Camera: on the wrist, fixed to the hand. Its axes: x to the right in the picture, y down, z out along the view.
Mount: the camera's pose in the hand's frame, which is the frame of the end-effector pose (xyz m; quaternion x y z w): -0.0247 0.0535 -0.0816 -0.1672 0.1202 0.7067 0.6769
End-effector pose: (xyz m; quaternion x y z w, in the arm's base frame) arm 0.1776 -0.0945 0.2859 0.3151 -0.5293 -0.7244 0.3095
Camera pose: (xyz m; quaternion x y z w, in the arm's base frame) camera 0.2628 -0.1351 0.3209 -0.1254 -0.4226 -0.3222 0.8377
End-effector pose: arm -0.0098 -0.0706 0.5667 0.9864 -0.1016 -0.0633 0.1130
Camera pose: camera -0.0317 -0.0992 0.6607 0.5846 -0.7417 0.1386 0.2983
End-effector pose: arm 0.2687 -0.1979 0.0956 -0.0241 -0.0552 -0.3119 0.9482
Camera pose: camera 0.2881 -0.1469 0.0110 -0.1764 0.1458 0.4468 0.8649
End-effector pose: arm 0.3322 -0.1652 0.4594 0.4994 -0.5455 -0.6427 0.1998
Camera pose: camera 0.3974 -0.2037 0.5257 -0.0036 -0.5907 -0.3250 0.7385
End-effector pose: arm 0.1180 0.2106 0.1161 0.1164 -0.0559 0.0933 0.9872
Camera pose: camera 0.0906 0.2771 0.0457 -0.1370 -0.0170 0.7655 0.6285
